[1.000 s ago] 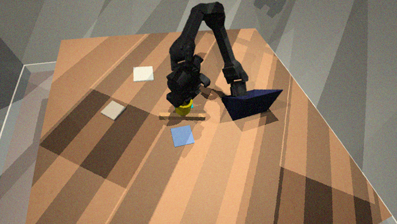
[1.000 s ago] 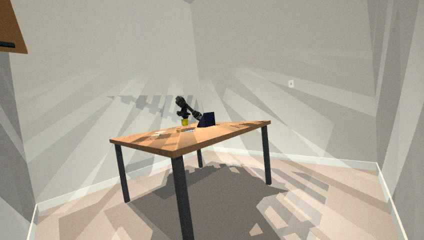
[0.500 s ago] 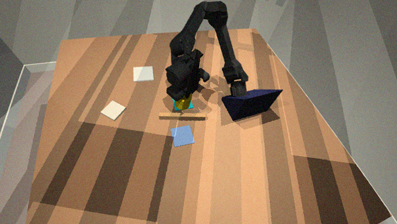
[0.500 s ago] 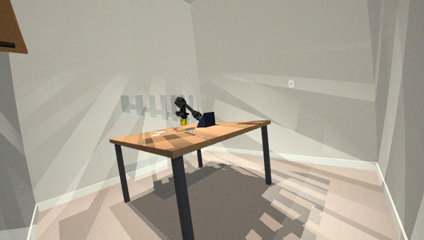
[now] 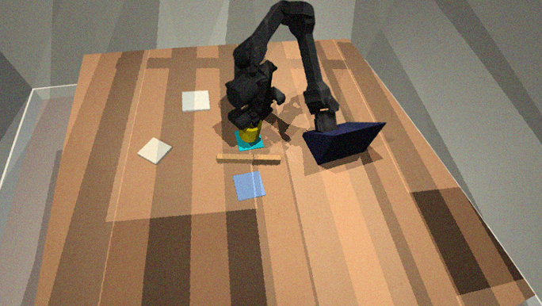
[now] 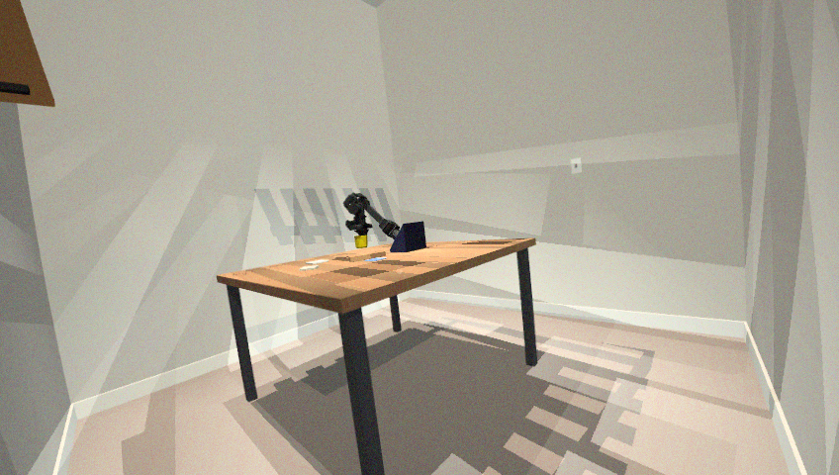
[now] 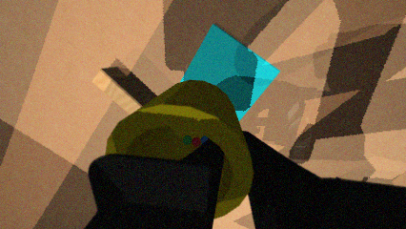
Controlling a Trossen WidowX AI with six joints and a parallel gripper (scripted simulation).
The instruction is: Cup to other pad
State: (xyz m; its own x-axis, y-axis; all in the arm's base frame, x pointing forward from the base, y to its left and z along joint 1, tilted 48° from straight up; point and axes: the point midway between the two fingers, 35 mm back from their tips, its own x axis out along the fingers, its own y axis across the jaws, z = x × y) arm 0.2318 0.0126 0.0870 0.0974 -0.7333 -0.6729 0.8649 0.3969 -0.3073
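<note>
Now: gripper tip 10 cm above the cyan pad, 2 cm short of it and 1 cm to the left of it. From my gripper tip the other things lie so: wooden bar: 9 cm below, 7 cm to the left, 4 cm ahead; grey tile: 23 cm to the right, 18 cm ahead, 9 cm below.
</note>
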